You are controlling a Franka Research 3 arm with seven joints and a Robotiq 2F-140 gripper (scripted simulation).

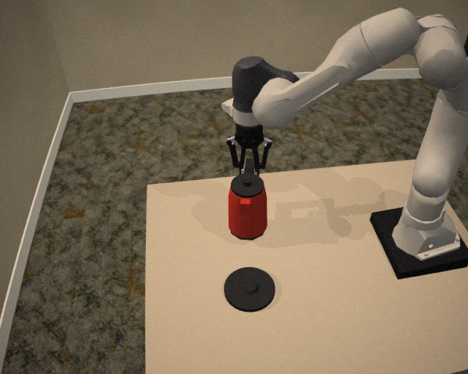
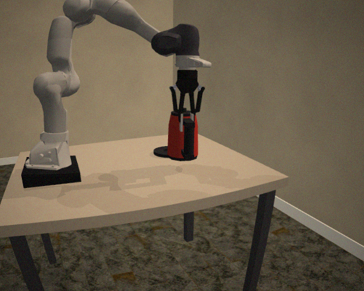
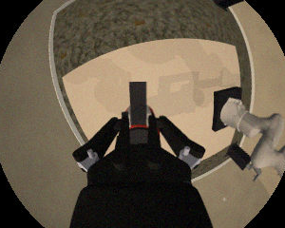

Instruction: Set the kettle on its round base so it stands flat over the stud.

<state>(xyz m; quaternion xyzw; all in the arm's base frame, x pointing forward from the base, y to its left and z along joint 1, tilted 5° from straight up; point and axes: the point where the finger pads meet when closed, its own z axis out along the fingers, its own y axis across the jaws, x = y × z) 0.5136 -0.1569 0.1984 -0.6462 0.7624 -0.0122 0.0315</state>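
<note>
Now: hand 3 cm to the right of the red kettle and 6 cm above it. Round my hand: round kettle base 2 cm ahead, 28 cm to the left, 19 cm below.
</note>
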